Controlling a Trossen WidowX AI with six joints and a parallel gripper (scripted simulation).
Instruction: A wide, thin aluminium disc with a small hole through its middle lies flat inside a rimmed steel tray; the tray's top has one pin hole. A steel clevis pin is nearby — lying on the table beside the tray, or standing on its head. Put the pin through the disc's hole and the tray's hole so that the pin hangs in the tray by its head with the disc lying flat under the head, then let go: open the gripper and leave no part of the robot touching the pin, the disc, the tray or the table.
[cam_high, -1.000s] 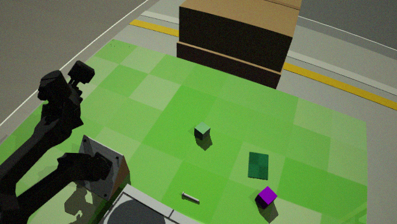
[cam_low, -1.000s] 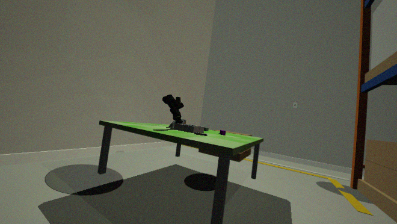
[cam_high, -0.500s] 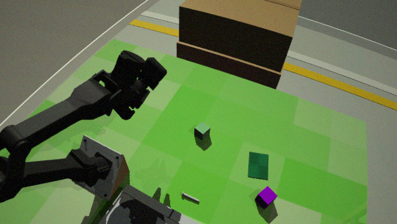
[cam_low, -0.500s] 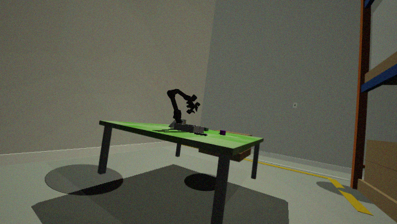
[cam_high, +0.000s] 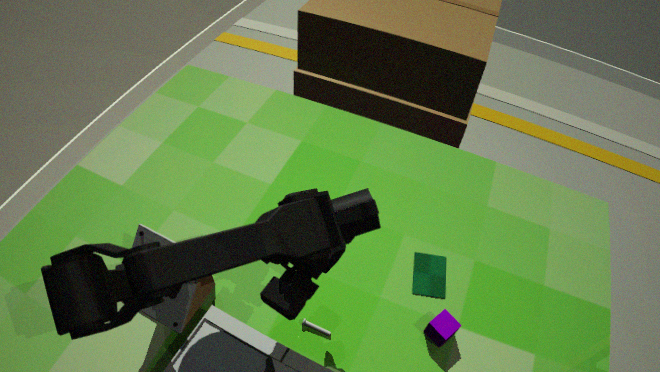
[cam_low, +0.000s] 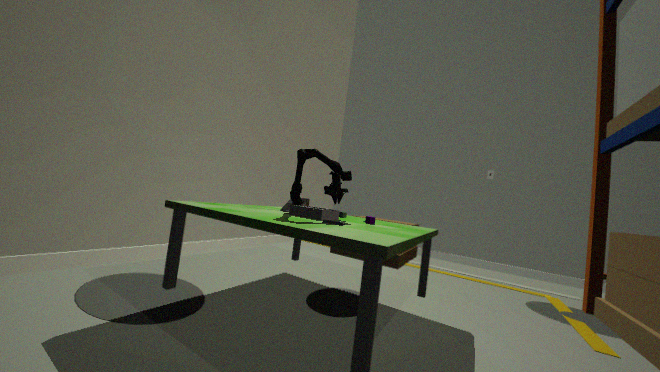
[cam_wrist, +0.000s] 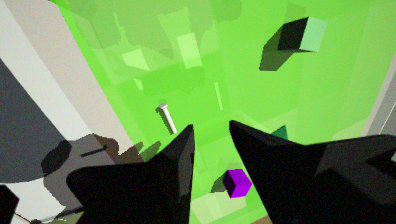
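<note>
My gripper tip is 30 mm short of the steel clevis pin, 40 mm to the left of it and 90 mm above it. The rest, counted from my gripper tip: steel tray (10 mm behind, 210 mm to the right, 50 mm below); then grey-green cube (60 mm behind, 180 mm to the left, 80 mm below); then dark grey disc (40 mm behind, 210 mm to the right, 40 mm below).
</note>
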